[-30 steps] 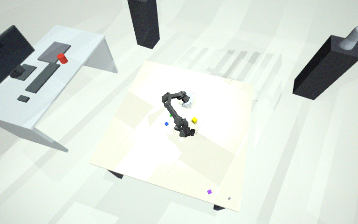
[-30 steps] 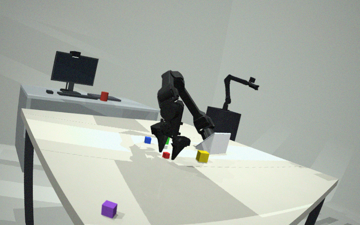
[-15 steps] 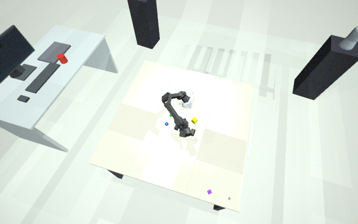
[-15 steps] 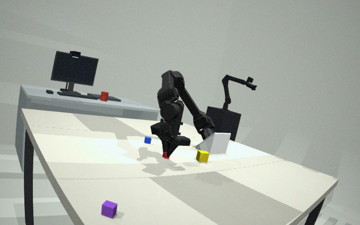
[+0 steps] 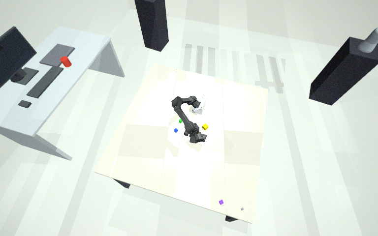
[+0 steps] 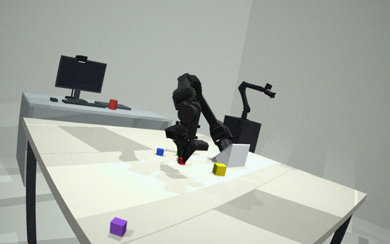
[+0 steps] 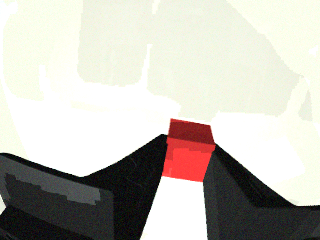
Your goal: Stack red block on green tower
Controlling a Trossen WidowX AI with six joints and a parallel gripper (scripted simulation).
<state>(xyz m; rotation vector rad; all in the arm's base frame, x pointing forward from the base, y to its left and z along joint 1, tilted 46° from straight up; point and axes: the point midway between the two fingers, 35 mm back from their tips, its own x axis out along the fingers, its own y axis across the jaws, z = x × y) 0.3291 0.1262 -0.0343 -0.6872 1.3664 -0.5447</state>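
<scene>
Right now the blue block is 200 mm to the right of my gripper tip, 20 mm below it and 20 mm behind it. The rest, counted from my gripper tip: yellow block (160 mm behind, 40 mm to the left, 20 mm below); purple block (390 mm ahead, 380 mm to the left, 20 mm below); red block (right at my gripper tip).
</scene>
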